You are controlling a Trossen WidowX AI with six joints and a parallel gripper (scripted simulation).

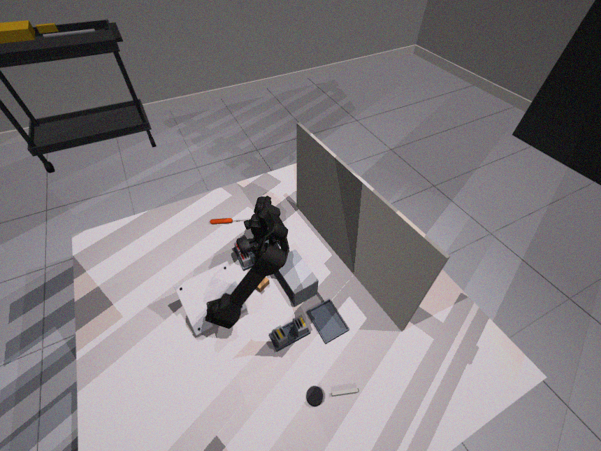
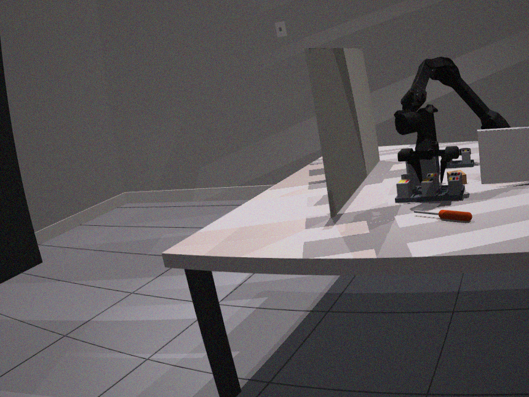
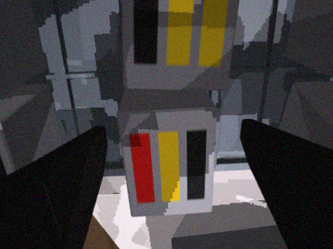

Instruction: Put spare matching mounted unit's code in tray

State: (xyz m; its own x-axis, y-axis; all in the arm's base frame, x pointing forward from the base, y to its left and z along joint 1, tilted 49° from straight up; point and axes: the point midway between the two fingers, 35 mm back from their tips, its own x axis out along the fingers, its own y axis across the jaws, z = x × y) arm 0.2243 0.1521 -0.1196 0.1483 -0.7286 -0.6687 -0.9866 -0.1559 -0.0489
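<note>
Right now my gripper tip is 11 cm short of the tray, 36 cm to the left of it and 3 cm above it. From my gripper tip the other things lie so: grey mounted unit 6 cm ahead, 17 cm to the right, 2 cm above; block 6 cm behind, 12 cm to the right, 2 cm below; tall panel 29 cm ahead, 15 cm to the right, 19 cm above.
</note>
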